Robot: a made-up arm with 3 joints. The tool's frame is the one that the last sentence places.
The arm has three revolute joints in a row. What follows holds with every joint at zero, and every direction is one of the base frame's. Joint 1 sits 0.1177 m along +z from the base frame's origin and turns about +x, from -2.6 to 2.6 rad. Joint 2 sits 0.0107 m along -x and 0.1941 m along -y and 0.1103 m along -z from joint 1 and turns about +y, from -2.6 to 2.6 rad. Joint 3 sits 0.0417 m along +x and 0.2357 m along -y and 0.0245 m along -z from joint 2 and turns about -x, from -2.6 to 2.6 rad. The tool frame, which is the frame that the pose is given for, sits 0.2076 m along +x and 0.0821 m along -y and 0.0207 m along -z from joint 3; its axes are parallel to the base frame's.
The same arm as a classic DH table. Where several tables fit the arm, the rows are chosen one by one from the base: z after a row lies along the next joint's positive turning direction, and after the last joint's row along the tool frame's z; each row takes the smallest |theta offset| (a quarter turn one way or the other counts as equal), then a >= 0, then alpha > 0; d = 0 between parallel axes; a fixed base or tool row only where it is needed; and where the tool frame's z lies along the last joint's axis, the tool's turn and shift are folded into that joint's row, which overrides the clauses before.
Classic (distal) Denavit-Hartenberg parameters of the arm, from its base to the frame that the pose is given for. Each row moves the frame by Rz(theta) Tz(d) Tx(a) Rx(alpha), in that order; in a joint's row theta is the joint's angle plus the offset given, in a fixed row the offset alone. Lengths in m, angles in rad.
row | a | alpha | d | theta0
base (fixed) | 0 | 1.5708 | 0.1177 | 1.5708
joint 1 | 0.1103 | -1.5708 | -0.0107 | -1.5708
joint 2 | 0.0245 | -1.5708 | -0.4298 | 0
joint 3 | 0.0821 | -1.5708 | -0.2493 | 1.5708
tool (fixed) | 0 | 0 | -0.0207 | 1.5708
Joint limits (rad, base to tool): -2.6..2.6 -2.6..2.6 -2.6..2.6

